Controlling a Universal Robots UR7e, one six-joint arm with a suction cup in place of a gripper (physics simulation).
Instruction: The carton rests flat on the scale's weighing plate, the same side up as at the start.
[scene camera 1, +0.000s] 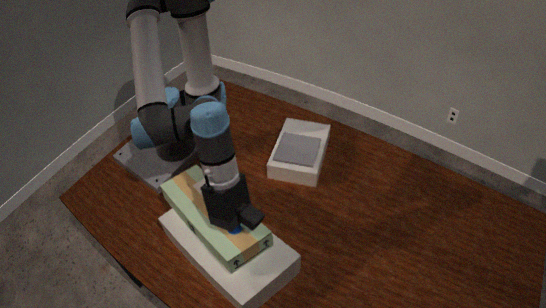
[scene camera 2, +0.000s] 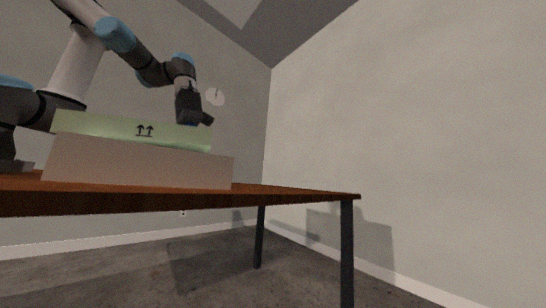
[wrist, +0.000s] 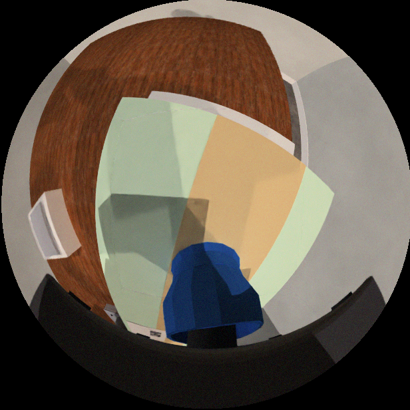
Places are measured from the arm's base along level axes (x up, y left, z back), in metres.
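Pixels of known places: hand at its tool point: (scene camera 1: 235, 233); arm's base at its link origin: (scene camera 1: 175, 146).
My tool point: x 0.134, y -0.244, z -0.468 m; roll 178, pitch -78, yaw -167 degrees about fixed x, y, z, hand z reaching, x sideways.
Ahead of a thing's pixels: the offset from my tool point to its top centre. "pt": to the spot under its first point. Level surfaces: height alone.
The green carton @(dx +0.018, dy +0.027, dz +0.102 m) (scene camera 1: 215, 240) (scene camera 2: 110, 127) (wrist: 145, 150) with a tan stripe lies flat along a white block, its printed arrows pointing up. My blue suction cup (scene camera 1: 235, 230) (scene camera 2: 191, 124) (wrist: 206, 250) presses on the carton's top towards the end farther from the robot base and is shut on it. The cup partly hides the stripe in the wrist view. The scale @(dx -0.089, dy +0.446, dz +0.072 m) (scene camera 1: 310, 127) is a low white box with a grey weighing plate @(pt dx -0.089, dy +0.401, dz +0.059 m) (scene camera 1: 297, 149) (wrist: 45, 227), apart from the carton. Its plate bears nothing. The scale does not show in scene camera 2.
The white block @(dx -0.068, dy +0.003, dz +0.052 m) (scene camera 1: 280, 260) (scene camera 2: 135, 162) (wrist: 260, 128) stands under the carton near the table's edge. The brown table @(dx -0.167 m) (scene camera 1: 400, 220) (scene camera 2: 300, 192) (wrist: 200, 60) bears the block and the scale. The robot's grey base plate (scene camera 1: 142, 167) is behind the carton. Walls stand beyond the table.
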